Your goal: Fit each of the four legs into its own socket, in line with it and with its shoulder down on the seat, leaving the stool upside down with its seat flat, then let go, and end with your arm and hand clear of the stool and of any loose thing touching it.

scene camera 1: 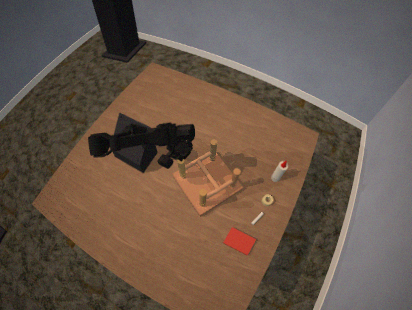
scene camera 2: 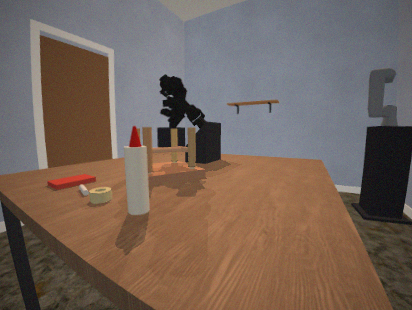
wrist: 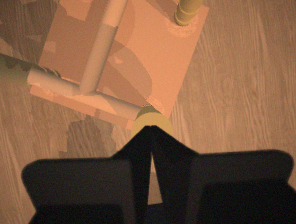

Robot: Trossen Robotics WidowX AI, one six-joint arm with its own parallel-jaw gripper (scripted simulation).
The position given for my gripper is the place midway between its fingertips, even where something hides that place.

In view: my gripper (wrist: 150, 131) and a glue bottle (scene camera 2: 135, 157).
The wrist view misses the glue bottle: it is out of frame.
